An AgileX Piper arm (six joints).
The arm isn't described. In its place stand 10 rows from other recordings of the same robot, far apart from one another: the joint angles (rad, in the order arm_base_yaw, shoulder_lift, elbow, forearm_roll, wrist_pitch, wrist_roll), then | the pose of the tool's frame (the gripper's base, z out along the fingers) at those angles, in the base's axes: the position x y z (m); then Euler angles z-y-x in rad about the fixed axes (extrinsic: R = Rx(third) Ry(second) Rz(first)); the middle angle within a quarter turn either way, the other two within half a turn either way.
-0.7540 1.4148 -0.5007 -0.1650 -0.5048 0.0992 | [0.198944 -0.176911 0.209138 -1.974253 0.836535 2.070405]
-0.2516 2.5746 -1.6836 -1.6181 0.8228 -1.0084 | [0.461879 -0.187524 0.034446 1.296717 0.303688 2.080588]
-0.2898 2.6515 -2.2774 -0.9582 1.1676 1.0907 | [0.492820 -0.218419 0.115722 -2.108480 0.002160 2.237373]
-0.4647 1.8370 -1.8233 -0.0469 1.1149 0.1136 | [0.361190 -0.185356 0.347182 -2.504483 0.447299 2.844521]
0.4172 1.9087 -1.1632 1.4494 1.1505 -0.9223 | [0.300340 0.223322 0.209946 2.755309 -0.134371 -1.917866]
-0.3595 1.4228 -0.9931 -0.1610 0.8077 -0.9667 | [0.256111 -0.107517 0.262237 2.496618 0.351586 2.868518]
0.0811 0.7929 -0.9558 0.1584 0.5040 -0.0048 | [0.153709 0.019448 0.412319 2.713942 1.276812 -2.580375]
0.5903 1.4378 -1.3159 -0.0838 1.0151 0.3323 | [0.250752 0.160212 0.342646 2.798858 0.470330 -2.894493]
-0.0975 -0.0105 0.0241 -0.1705 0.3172 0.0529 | [0.053221 -0.010044 0.177475 -2.689354 1.288380 2.585478]
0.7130 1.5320 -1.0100 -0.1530 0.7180 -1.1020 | [0.234060 0.190343 0.238473 1.191891 0.384484 -2.933180]
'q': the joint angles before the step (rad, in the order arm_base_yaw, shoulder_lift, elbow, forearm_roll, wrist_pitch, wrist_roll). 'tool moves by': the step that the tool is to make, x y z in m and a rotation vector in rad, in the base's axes. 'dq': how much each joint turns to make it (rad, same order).
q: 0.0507 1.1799 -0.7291 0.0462 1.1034 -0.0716
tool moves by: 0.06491 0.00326 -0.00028 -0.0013 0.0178 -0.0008
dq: 0.0000 0.2464 -0.2076 0.0000 -0.0209 0.0000
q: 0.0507 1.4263 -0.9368 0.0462 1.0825 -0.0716
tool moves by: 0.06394 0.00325 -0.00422 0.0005 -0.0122 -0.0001
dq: 0.0001 0.2200 -0.2284 -0.0001 -0.0038 0.0000
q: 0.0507 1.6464 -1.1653 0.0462 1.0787 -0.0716
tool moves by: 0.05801 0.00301 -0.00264 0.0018 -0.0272 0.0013
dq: 0.0000 0.1908 -0.2466 -0.0001 0.0285 0.0000
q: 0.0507 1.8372 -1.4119 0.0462 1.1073 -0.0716
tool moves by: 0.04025 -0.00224 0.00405 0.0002 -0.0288 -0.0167
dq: -0.0101 0.1303 -0.2132 -0.0034 0.0538 0.0100
